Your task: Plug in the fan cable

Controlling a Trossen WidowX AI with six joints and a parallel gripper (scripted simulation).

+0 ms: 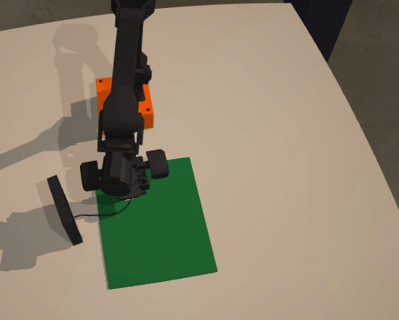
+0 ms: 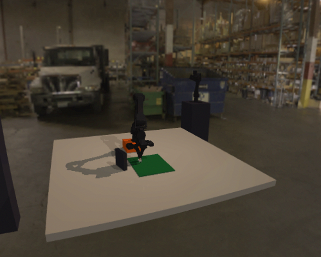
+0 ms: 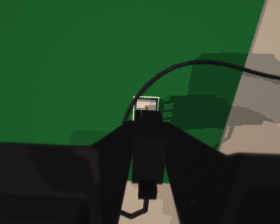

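The black plug lies 1 cm behind my gripper tip and 1 cm above it. The rest, counted from my gripper tip: black fan 14 cm to the right, 4 cm ahead, 2 cm above; green board 7 cm ahead, 5 cm below, 4 cm to the left; white four-pin fan header 4 cm below, 1 cm behind.
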